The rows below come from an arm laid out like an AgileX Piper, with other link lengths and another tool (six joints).
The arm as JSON. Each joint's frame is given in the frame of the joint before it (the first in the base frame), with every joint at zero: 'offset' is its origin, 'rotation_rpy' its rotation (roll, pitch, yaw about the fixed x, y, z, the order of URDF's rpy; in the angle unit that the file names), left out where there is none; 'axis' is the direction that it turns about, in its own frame. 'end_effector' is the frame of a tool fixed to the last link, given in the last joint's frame.
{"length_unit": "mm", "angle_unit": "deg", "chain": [
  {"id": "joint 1", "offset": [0.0, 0.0, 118.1], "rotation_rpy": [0.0, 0.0, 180.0], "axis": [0.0, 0.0, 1.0]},
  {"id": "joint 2", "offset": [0.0, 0.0, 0.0], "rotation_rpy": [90.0, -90.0, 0.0], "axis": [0.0, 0.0, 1.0]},
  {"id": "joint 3", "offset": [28.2, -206.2, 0.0], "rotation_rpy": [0.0, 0.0, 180.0], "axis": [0.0, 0.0, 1.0]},
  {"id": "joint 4", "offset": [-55.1, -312.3, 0.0], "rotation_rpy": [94.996, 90.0, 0.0], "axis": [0.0, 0.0, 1.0]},
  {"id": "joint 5", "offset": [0.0, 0.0, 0.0], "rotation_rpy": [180.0, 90.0, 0.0], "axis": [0.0, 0.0, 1.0]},
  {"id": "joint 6", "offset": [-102.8, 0.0, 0.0], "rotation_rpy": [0.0, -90.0, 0.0], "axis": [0.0, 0.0, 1.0]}
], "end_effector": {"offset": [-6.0, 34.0, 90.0], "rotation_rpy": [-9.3, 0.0, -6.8]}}
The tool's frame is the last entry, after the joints.
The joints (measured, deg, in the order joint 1, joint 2, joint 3, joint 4, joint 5, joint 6), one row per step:
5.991, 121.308, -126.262, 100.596, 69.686, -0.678
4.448, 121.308, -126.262, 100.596, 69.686, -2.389
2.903, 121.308, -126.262, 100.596, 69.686, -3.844
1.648, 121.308, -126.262, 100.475, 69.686, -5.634
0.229, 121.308, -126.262, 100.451, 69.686, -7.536
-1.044, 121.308, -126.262, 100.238, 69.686, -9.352
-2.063, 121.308, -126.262, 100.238, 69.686, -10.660
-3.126, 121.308, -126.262, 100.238, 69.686, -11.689
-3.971, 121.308, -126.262, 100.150, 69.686, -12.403
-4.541, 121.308, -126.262, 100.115, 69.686, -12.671
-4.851, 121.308, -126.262, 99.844, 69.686, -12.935
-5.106, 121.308, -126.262, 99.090, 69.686, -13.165
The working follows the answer.
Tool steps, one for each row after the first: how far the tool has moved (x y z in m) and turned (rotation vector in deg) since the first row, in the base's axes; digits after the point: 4 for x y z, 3 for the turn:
0.0058, -0.0141, 0.0010, -0.388, -1.619, -1.936
0.0111, -0.0282, 0.0019, -0.759, -2.987, -3.815
0.0152, -0.0399, 0.0026, -1.359, -4.672, -5.496
0.0194, -0.0532, 0.0036, -1.940, -6.442, -7.349
0.0230, -0.0651, 0.0041, -2.718, -8.133, -9.053
0.0256, -0.0747, 0.0048, -3.159, -9.333, -10.362
0.0281, -0.0848, 0.0054, -3.545, -10.265, -11.651
0.0300, -0.0928, 0.0056, -3.921, -10.908, -12.658
0.0312, -0.0981, 0.0056, -4.092, -11.141, -13.288
0.0320, -0.1010, 0.0050, -4.474, -11.384, -13.675
0.0329, -0.1030, 0.0030, -5.326, -11.609, -14.032

Tool pose at each row, in the base's axes (x y z in m, rotation vector in deg; rounded; the steps above come from the unrounded poses):
0.5103, 0.2216, 0.4038, -68.619, -56.476, -102.301
0.5160, 0.2075, 0.4048, -68.915, -56.943, -104.929
0.5214, 0.1933, 0.4056, -69.344, -57.259, -107.334
0.5255, 0.1817, 0.4063, -69.505, -58.073, -109.766
0.5297, 0.1684, 0.4074, -69.680, -58.829, -112.412
0.5333, 0.1565, 0.4078, -69.922, -59.809, -114.829
0.5358, 0.1469, 0.4086, -70.078, -60.337, -116.660
0.5383, 0.1368, 0.4092, -70.407, -60.657, -118.291
0.5402, 0.1288, 0.4093, -70.782, -60.935, -119.481
0.5415, 0.1234, 0.4094, -71.123, -60.940, -120.114
0.5422, 0.1206, 0.4088, -71.423, -61.297, -120.497
0.5432, 0.1185, 0.4068, -72.023, -62.160, -120.699

